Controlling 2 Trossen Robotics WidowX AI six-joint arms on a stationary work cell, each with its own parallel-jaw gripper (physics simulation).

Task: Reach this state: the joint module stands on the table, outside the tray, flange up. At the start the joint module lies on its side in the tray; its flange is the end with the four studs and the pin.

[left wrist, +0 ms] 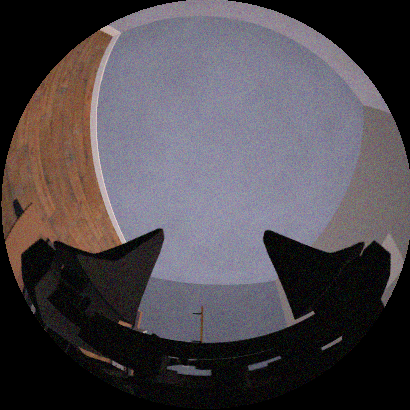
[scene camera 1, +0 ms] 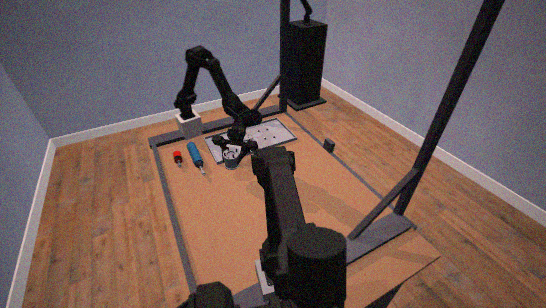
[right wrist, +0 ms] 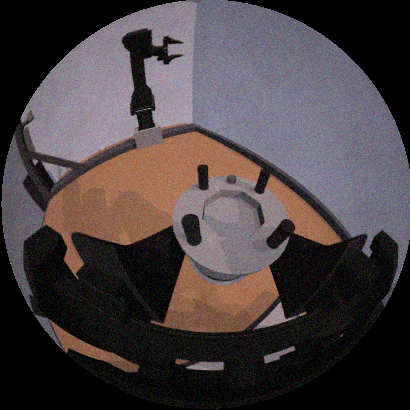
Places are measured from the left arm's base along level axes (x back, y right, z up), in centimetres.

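Where they show: left gripper, between the fingertips: (left wrist: 214, 235) (right wrist: 182, 48); right gripper, between the fingertips: (scene camera 1: 230, 162) (right wrist: 224, 224); left arm's base, origin of its link: (right wrist: 146, 126); right arm's base, origin of its link: (scene camera 1: 187, 115).
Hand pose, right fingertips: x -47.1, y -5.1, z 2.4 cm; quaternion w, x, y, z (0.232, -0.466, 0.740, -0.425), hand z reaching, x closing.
Note:
Each offset is from my right fingertips to the top centre of the thing. "spot": to the spot under its first point. Level surfaces: height alone.
The grey joint module @[dx -1.2, dy +0.7, dz +5.4 cm] (scene camera 1: 230, 159) (right wrist: 220, 250) is upright in my right gripper (scene camera 1: 233, 153) (right wrist: 224, 224), flange up, with four black studs and a small pin on top. That gripper is shut on its sides. In scene camera 1 the module is at the near edge of the tray (scene camera 1: 284, 131), with table below it in the right wrist view; whether its base touches the table cannot be told. Part of the tray (right wrist: 281, 316) shows at the lower right of the right wrist view. My left gripper (left wrist: 214, 235) (right wrist: 182, 48) is open and empty, raised far from the module.
A blue screwdriver @[spot: dx -17.4, dy -14.2, dz -4.7 cm] (scene camera 1: 194, 152) and a red one @[dx -17.3, dy -21.9, dz -5.4 cm] (scene camera 1: 177, 156) lie left of the tray on the table @[dz -8.8 cm] (scene camera 1: 215, 215). Small dark screws are in the tray. The left arm (scene camera 1: 284, 195) (right wrist: 139, 75) stands at the far table end from the module. A frame post (scene camera 1: 445, 115) rises at the right.

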